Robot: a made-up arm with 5 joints.
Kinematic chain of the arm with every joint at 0, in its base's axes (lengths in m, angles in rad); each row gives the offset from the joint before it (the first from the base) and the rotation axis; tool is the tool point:
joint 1: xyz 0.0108 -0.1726 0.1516 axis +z
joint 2: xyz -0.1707 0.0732 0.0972 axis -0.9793 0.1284 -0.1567
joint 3: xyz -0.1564 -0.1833 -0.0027 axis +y
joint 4: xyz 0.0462 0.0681 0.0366 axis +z
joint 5: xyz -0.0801 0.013 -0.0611 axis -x
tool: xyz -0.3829 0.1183 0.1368
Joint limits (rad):
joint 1: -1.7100..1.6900
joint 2: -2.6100..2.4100
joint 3: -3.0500..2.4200
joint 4: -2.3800..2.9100
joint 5: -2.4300..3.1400
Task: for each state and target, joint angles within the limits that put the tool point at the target. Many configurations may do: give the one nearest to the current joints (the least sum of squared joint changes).
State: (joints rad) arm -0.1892 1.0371 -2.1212 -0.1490 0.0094
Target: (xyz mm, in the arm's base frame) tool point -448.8 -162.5 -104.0
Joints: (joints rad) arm -0.1455 0.7263 -1.6466 -0.2421 -0.0752
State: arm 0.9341 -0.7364 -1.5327 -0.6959 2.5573
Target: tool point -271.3 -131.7 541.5
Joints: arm 0.7873 -1.1929 -1.9367 -1.1832 2.3819
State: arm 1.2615 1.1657 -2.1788 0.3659 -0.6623
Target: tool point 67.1 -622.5 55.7
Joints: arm 0.9452 0.9397 -2.0904 0.0309 -0.5431
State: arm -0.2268 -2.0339 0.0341 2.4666 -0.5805
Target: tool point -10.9 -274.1 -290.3
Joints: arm -0.1301 -1.6421 -0.3264 2.0576 -0.4469
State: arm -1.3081 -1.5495 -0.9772 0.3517 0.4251
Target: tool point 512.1 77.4 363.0
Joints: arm -1.6756 -1.8150 -1.7197 0.0429 0.7447
